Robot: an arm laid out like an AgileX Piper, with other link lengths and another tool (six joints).
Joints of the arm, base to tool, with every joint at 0 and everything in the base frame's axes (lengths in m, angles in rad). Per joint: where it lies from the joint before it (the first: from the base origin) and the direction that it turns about. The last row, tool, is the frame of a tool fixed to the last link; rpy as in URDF.
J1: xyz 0 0 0.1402 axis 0 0 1
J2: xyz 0 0 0 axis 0 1 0
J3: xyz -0.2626 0 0.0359 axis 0 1 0
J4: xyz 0.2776 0 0.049 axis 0.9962 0 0.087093
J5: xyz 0 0 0 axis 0 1 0
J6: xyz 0.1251 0 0.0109 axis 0.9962 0 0.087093
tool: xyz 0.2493 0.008 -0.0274 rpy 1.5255 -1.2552 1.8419
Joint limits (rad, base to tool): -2.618..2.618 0..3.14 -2.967..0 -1.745..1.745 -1.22..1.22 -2.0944..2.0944
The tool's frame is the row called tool.
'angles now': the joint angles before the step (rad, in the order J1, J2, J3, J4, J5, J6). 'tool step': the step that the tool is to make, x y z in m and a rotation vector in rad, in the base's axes. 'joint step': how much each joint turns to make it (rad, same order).
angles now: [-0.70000 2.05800 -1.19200 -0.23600 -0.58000 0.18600]
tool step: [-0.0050 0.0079 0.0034 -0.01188 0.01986 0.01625]
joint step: [-0.00014 -0.03804 0.03101 -0.02727 0.01500 0.00019]
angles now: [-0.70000 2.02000 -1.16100 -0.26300 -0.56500 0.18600]
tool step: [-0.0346 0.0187 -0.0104 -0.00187 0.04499 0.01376]
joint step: [-0.02593 -0.10323 0.15516 -0.04991 -0.01992 -0.00004]
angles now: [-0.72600 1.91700 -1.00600 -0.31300 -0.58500 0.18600]
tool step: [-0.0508 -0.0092 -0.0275 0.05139 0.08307 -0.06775]
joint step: [-0.04897 -0.07291 0.08588 0.00105 0.08704 -0.00002]
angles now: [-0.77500 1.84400 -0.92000 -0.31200 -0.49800 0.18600]
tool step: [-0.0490 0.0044 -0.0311 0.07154 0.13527 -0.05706]
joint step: [-0.01516 -0.07907 0.03506 -0.00047 0.19998 0.00038]
